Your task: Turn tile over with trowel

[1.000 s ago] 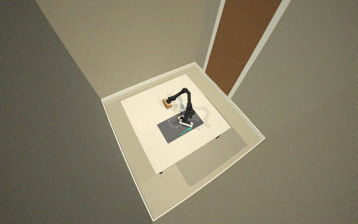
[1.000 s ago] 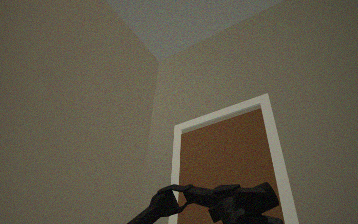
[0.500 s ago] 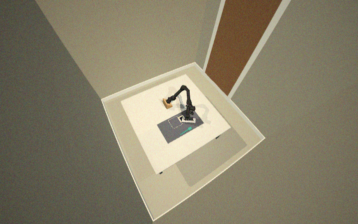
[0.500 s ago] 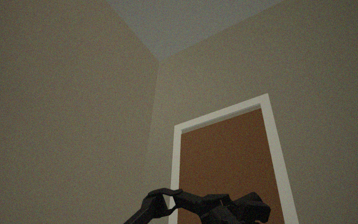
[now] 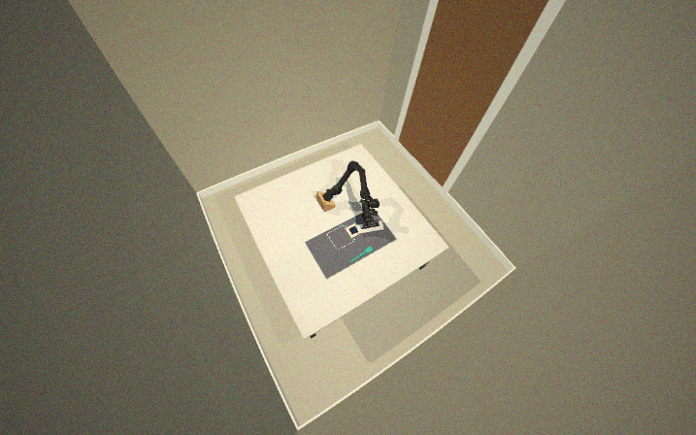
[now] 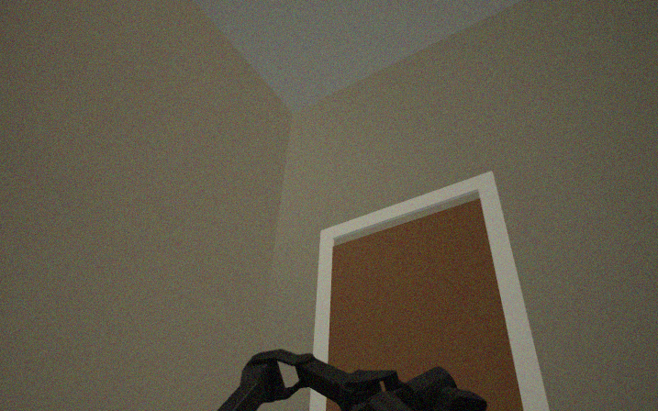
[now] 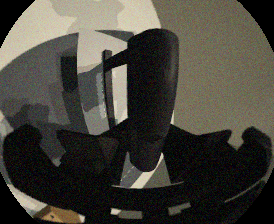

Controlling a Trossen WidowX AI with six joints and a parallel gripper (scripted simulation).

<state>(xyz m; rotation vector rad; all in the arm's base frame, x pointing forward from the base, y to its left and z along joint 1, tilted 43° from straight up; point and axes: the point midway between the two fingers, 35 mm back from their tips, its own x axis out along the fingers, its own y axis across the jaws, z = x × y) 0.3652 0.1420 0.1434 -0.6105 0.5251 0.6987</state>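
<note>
My gripper tip is 90 mm to the left of the tan tile, 90 mm above it and 60 mm past it. Round my gripper tip: dark grey mat 140 mm to the right, 120 mm below, 10 mm ahead; green trowel 140 mm ahead, 100 mm to the right, 90 mm below; small trowel 20 mm behind, 10 mm below.
</note>
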